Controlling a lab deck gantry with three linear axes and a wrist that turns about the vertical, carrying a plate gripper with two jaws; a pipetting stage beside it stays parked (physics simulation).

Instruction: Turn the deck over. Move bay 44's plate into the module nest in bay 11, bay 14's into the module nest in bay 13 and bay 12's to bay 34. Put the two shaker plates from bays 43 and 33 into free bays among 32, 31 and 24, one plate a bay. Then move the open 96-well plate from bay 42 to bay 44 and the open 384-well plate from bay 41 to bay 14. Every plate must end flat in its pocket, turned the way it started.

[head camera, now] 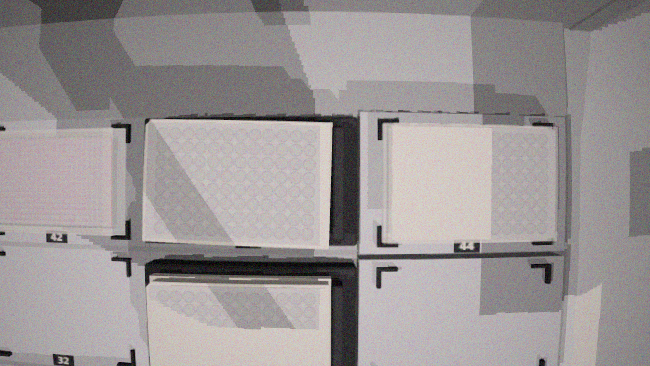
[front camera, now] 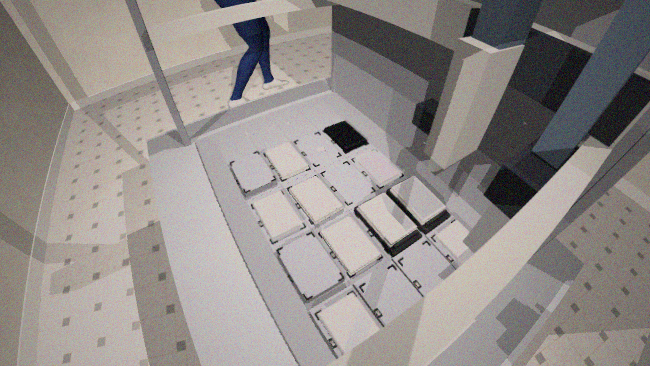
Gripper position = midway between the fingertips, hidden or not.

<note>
In view: the gripper (front camera: pixel 487 233), a black 96-well plate (front camera: pixel 343 134), a bay 13 (front camera: pixel 314 273) and a bay 34 (head camera: pixel 441 302).
The bay 34 shows as well in the front camera view (front camera: pixel 424 263). The head camera view misses the black 96-well plate: it is out of frame.
</note>
